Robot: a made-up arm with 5 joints.
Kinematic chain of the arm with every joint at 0, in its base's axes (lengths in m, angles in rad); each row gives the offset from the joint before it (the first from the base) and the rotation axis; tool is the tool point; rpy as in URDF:
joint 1: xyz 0.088 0 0.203 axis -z
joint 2: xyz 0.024 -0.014 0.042 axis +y
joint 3: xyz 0.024 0 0.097 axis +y
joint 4: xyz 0.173 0 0.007 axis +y
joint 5: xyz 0.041 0.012 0 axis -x
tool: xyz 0 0 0 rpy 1.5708 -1.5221 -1.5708
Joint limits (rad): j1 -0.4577..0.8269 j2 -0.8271..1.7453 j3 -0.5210..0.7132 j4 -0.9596..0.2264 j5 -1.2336..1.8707
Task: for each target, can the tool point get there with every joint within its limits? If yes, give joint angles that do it. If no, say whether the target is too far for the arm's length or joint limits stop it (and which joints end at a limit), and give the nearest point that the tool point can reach.
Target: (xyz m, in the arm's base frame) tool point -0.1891 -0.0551 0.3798
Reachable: no: joint limits stop it (at a limit: joint 2, joint 3, joint 4) | nearest point 0.0611 -0.0053 0.5290 | short by 0.296 m
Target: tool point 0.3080 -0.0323 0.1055
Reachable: yes | joints 0.1366 0.9494 0.2558 -0.7679 0.9805
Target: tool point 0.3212 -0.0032 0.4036
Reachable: yes | joints 0.0053 -0.2088 -0.0392 0.0157 0.3343
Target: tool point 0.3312 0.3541 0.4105
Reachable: no: too far | nearest point 0.3503 0.1270 0.3712 | short by 0.231 m
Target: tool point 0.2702 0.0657 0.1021
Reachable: yes | joints -0.3561 0.7668 0.4052 0.1150 1.4060
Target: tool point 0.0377 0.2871 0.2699
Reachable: no: joint limits stop it (at a limit: joint 1, joint 3, joint 4) | nearest point 0.2659 0.0854 0.3198 | short by 0.309 m
